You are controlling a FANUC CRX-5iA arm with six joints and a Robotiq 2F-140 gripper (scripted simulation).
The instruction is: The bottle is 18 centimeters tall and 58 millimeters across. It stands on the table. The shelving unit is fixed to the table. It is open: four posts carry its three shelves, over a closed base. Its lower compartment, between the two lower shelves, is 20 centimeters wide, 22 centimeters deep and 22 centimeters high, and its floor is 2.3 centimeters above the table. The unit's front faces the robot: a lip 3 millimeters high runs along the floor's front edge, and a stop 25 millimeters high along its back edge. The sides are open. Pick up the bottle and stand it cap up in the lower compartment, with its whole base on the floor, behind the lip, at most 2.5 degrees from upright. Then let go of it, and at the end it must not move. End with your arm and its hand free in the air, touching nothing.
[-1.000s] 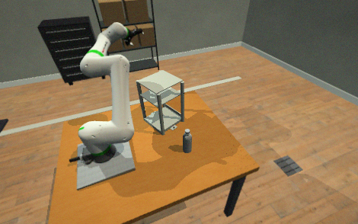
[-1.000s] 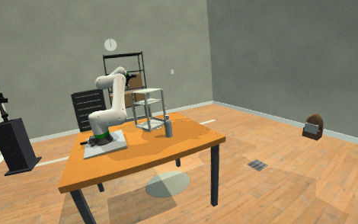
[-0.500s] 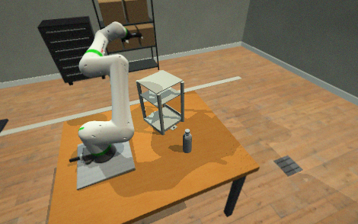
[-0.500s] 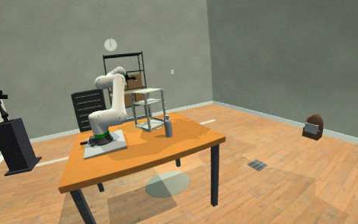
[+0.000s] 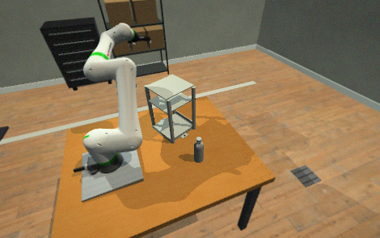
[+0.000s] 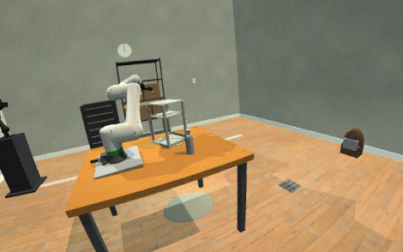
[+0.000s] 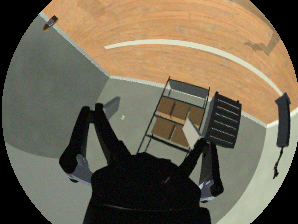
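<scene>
Right now my hand is 108 cm to the left of the pale grey bottle, 29 cm above it and 15 cm short of it. Also, from my hand: shelving unit 75 cm to the right, 23 cm below, 7 cm ahead.
</scene>
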